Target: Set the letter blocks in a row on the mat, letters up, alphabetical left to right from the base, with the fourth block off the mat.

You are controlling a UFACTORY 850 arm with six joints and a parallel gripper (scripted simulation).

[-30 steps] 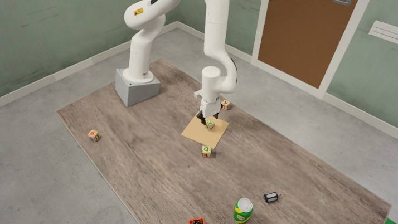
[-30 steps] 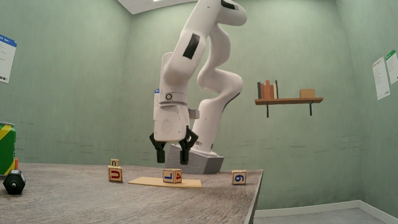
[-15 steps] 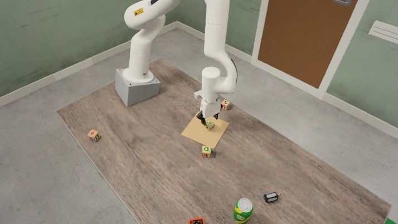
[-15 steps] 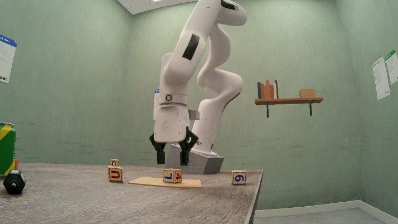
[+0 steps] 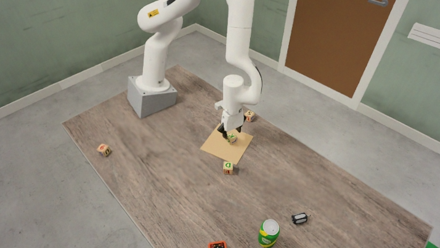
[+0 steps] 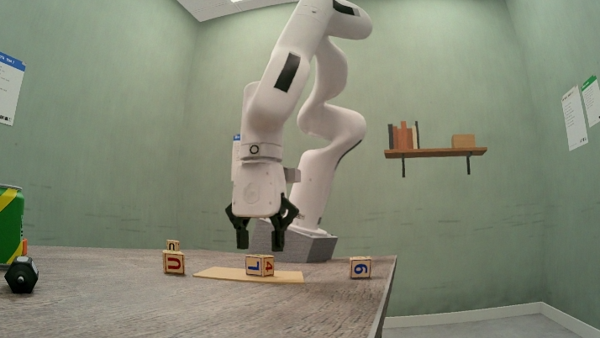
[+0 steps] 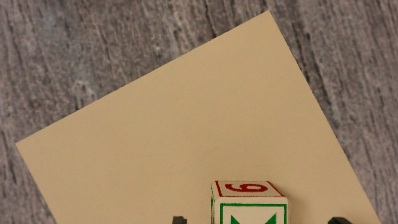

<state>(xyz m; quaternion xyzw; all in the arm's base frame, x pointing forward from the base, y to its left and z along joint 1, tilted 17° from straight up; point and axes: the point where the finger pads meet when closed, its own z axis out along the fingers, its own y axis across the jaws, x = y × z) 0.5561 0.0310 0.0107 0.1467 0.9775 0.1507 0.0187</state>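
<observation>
The tan mat lies 1 cm behind my hand, 2 cm to the right of it and 7 cm below it. From my hand the other things lie so: D block: 10 cm ahead, 14 cm to the right, 5 cm below; then black object: 47 cm ahead, 14 cm to the right, 5 cm below; then green can: 41 cm ahead, 29 cm to the right, 1 cm below.
</observation>
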